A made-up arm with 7 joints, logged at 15 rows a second.
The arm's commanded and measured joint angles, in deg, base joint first. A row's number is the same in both.
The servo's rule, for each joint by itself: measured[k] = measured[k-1] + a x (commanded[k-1-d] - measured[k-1]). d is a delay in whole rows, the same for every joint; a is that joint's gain. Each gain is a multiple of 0.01, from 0.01 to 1. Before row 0 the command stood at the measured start. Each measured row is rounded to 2 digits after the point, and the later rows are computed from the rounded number. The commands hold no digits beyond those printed.
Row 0, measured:
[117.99 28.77 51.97 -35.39 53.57 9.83 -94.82]
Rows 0 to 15, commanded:
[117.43 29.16 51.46 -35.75 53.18 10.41 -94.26]
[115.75 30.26 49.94 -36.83 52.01 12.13 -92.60]
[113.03 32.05 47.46 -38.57 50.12 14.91 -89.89]
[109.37 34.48 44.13 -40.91 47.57 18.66 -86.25]
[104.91 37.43 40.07 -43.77 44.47 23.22 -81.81]
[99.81 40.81 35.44 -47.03 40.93 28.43 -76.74]
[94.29 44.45 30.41 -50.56 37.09 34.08 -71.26]
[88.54 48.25 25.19 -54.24 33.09 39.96 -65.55]
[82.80 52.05 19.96 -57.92 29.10 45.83 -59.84]
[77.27 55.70 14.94 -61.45 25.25 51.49 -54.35]
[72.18 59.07 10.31 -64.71 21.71 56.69 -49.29]
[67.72 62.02 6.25 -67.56 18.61 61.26 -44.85]
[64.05 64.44 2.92 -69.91 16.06 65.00 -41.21]
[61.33 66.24 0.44 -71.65 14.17 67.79 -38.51]
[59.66 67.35 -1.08 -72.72 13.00 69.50 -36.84]
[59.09 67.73 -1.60 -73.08 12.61 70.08 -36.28]
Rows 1 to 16, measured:
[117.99 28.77 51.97 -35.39 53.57 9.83 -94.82]
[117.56 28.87 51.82 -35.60 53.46 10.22 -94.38]
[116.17 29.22 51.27 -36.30 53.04 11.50 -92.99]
[113.75 29.93 50.17 -37.59 52.19 13.78 -90.57]
[110.38 31.07 48.42 -39.48 50.85 17.05 -87.20]
[106.17 32.66 46.00 -41.93 49.00 21.18 -83.00]
[101.27 34.70 42.94 -44.84 46.66 26.04 -78.12]
[95.90 37.14 39.31 -48.10 43.88 31.43 -72.77]
[90.23 39.92 35.22 -51.60 40.75 37.15 -67.14]
[84.51 42.95 30.79 -55.20 37.37 42.97 -61.45]
[78.94 46.14 26.19 -58.76 33.86 48.68 -55.91]
[73.73 49.37 21.58 -62.15 30.34 54.05 -50.75]
[69.10 52.53 17.13 -65.23 26.94 58.88 -46.15]
[65.21 55.51 13.01 -67.90 23.78 62.98 -42.30]
[62.22 58.19 9.36 -70.04 20.99 66.20 -39.34]
[60.25 60.48 6.33 -71.57 18.67 68.41 -37.39]
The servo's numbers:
d 1
a 0.77 0.25 0.29 0.57 0.29 0.67 0.78

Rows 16 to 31, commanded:
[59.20 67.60 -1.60 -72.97 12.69 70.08 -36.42]
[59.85 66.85 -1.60 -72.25 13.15 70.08 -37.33]
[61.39 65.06 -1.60 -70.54 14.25 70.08 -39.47]
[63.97 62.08 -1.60 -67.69 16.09 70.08 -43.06]
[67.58 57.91 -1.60 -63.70 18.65 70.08 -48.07]
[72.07 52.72 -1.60 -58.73 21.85 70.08 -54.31]
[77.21 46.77 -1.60 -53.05 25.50 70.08 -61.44]
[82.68 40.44 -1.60 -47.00 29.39 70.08 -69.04]
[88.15 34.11 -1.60 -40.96 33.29 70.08 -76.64]
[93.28 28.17 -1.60 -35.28 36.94 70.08 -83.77]
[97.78 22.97 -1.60 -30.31 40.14 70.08 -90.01]
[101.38 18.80 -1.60 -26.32 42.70 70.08 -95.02]
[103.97 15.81 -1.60 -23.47 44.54 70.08 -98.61]
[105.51 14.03 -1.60 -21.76 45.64 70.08 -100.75]
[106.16 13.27 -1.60 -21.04 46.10 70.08 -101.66]
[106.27 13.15 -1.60 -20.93 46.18 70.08 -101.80]
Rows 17 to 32, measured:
[59.36 62.29 4.03 -72.43 16.91 69.53 -36.52]
[59.24 63.62 2.40 -72.74 15.69 69.90 -36.44]
[59.71 64.43 1.24 -72.46 14.95 70.02 -37.13]
[61.00 64.59 0.42 -71.37 14.75 70.06 -38.96]
[63.29 63.96 -0.17 -69.27 15.14 70.07 -42.16]
[66.59 62.45 -0.58 -66.10 16.16 70.08 -46.77]
[70.81 60.02 -0.88 -61.90 17.81 70.08 -52.65]
[75.74 56.71 -1.09 -56.86 20.04 70.08 -59.51]
[81.08 52.64 -1.24 -51.24 22.75 70.08 -66.94]
[86.52 48.01 -1.34 -45.38 25.81 70.08 -74.51]
[91.73 43.05 -1.42 -39.62 29.04 70.08 -81.73]
[96.39 38.03 -1.47 -34.31 32.26 70.08 -88.19]
[100.23 33.22 -1.51 -29.76 35.29 70.08 -93.52]
[103.11 28.87 -1.54 -26.17 37.97 70.08 -97.49]
[104.96 25.16 -1.56 -23.66 40.19 70.08 -100.03]
[105.88 22.19 -1.57 -22.17 41.90 70.08 -101.30]

